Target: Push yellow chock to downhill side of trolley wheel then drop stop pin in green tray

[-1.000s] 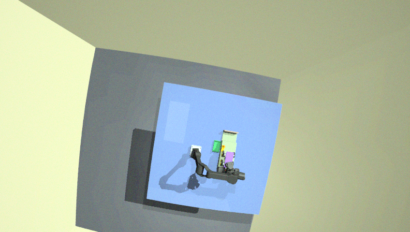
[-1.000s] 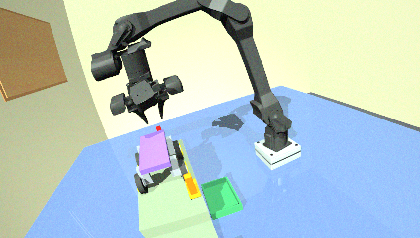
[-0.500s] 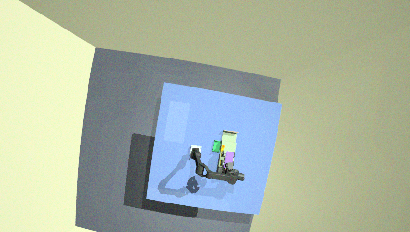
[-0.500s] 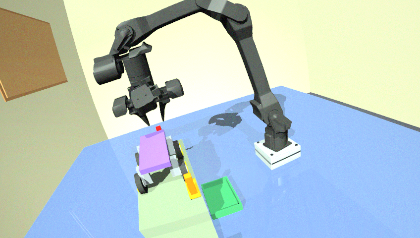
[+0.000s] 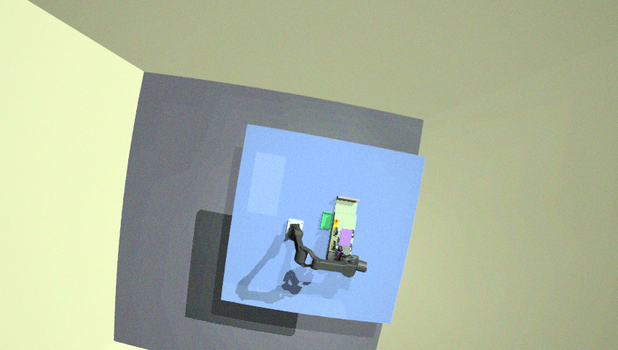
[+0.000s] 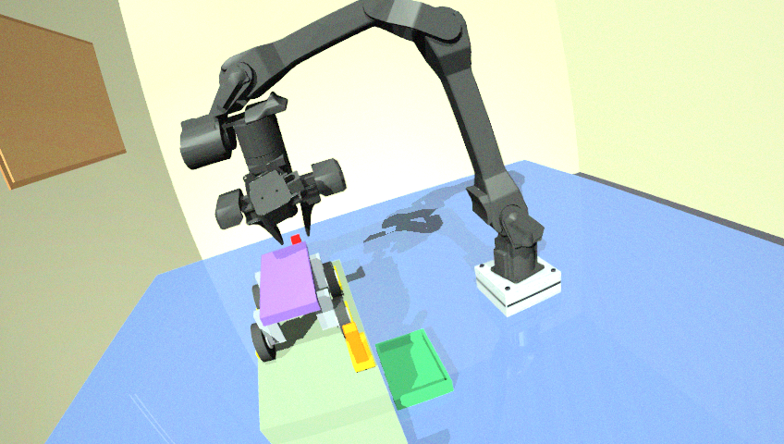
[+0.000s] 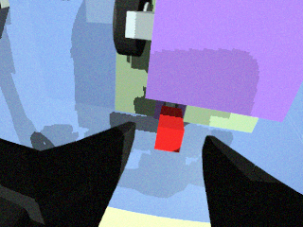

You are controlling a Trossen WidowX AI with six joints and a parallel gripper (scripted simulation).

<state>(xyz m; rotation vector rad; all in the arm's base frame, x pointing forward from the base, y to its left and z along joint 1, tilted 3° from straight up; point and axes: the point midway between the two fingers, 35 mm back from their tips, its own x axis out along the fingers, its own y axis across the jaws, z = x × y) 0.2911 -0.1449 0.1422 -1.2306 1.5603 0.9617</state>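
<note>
Right now my gripper tip is 3 cm above the red-headed stop pin and 1 cm to the left of it. From my gripper tip the other things lie so: trolley 9 cm to the left, 5 cm below, 4 cm ahead; then yellow chock 19 cm to the left, 8 cm below; then pale green ramp 12 cm below, 9 cm to the left, 4 cm ahead.
</note>
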